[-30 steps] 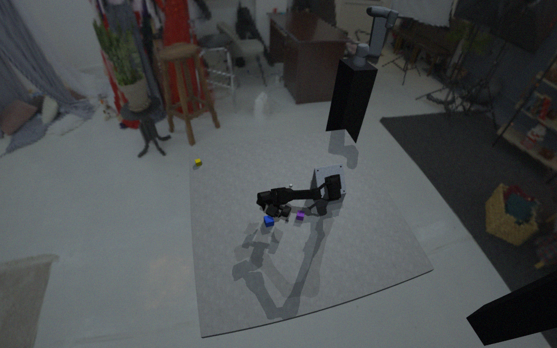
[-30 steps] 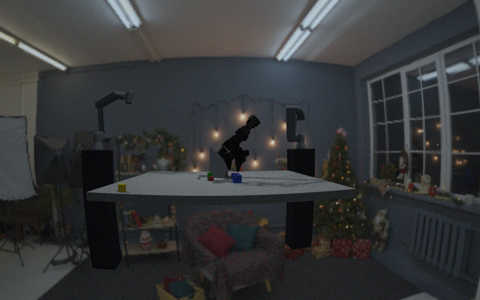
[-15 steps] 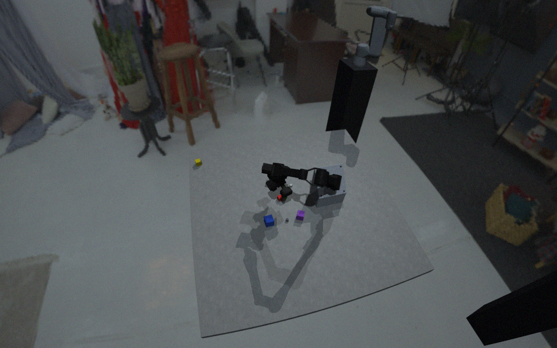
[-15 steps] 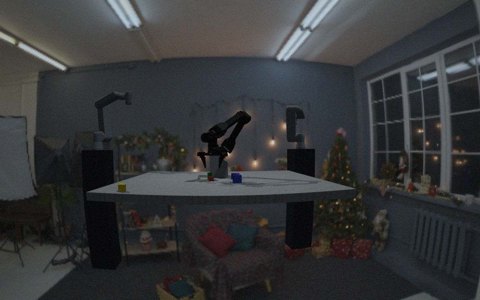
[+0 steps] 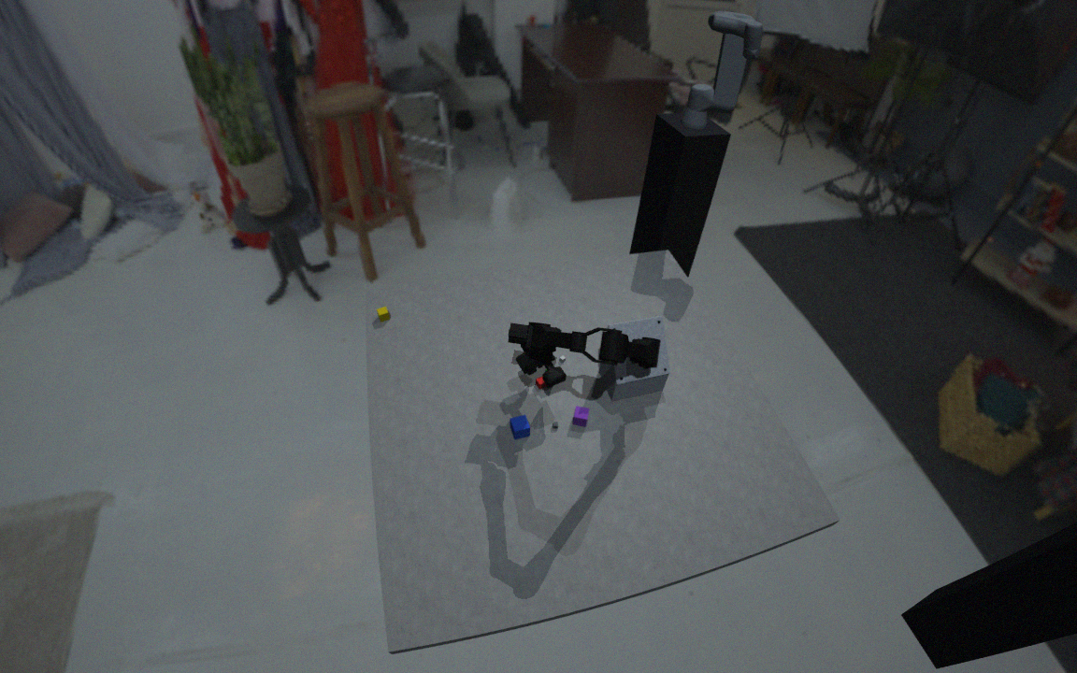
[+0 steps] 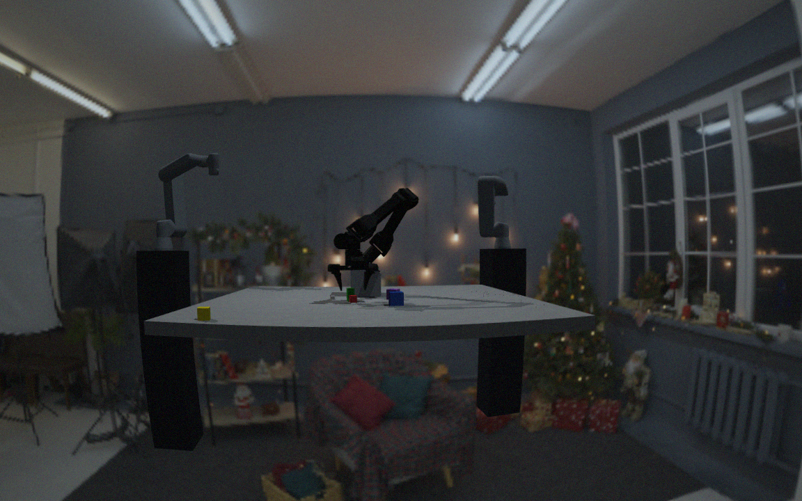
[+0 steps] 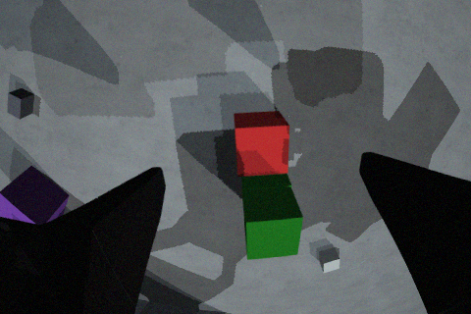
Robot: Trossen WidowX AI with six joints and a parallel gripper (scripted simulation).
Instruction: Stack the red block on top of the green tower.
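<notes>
My gripper tip is now 30 mm above the small red block. Also, from my gripper tip: green block (30 mm behind, 10 mm to the right, 10 mm below); blue block (120 mm ahead, 150 mm to the left, 20 mm below); purple block (70 mm behind, 160 mm to the left, 20 mm below).
</notes>
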